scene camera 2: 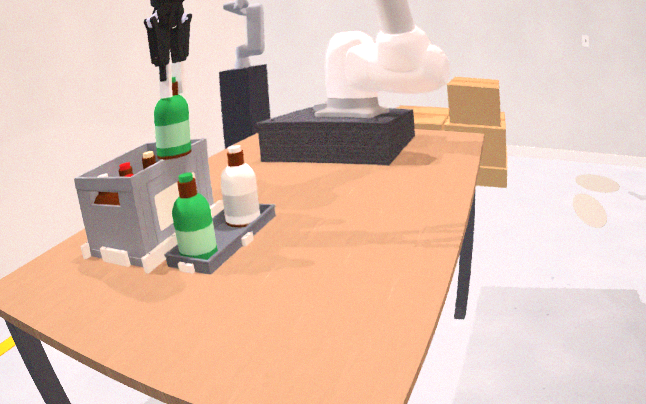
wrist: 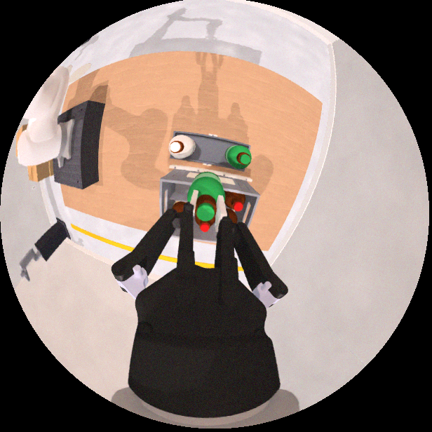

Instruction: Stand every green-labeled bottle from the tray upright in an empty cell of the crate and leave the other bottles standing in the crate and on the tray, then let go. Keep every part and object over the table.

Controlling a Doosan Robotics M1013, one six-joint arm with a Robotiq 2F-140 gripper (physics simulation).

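Places are measured from the arm's base along level axes (x ahead, y left, z up), in centimetres.
Pixels of known places: gripper, fingertip midpoint: (scene camera 2: 172, 95); arm's base, origin of the base link: (scene camera 2: 353, 113).
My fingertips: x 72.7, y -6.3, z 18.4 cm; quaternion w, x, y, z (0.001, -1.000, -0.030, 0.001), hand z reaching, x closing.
Note:
For each thing: its top centre in the pictures, then the offset to it from my fingertips. "spot": a spot on its surface instead. Level surfaces: height alone.
- grey crate, middle of its top: (scene camera 2: 161, 155) dz -11.8, dx +1.2, dy -3.8 cm
- cream cap, middle of its top: (scene camera 2: 147, 152) dz -13.0, dx -5.7, dy -15.6 cm
- white bottle, middle of its top: (scene camera 2: 234, 146) dz -13.3, dx -10.6, dy +6.4 cm
- dark tray, surface spot: (scene camera 2: 227, 255) spot: dz -28.6, dx +5.1, dy +13.2 cm
- wooden table, its level: dz -29.3 cm
My gripper (scene camera 2: 171, 82) (wrist: 206, 199) is shut on the neck of a green-labeled bottle (scene camera 2: 172, 125) (wrist: 206, 187), which hangs upright, its base at about the height of the crate's top edge in the scene view. The grey crate (scene camera 2: 114, 230) (wrist: 165, 200) holds several brown bottles; red caps (scene camera 2: 125, 166) (wrist: 238, 206) and a cream cap (scene camera 2: 149, 155) show. The held bottle and fingers hide part of the cells in the wrist view. Another green-labeled bottle (scene camera 2: 194, 225) (wrist: 238, 156) and a white bottle (scene camera 2: 240, 195) (wrist: 184, 146) stand on the dark tray (scene camera 2: 227, 255) (wrist: 212, 156).
The tray stands close beside the crate on the wooden table (scene camera 2: 325, 300) (wrist: 290, 130). White blocks (scene camera 2: 115, 256) line their bases. The robot's dark base block (scene camera 2: 325, 142) (wrist: 90, 145) stands farther along the table. Cardboard boxes (scene camera 2: 474, 102) are stacked behind the table.

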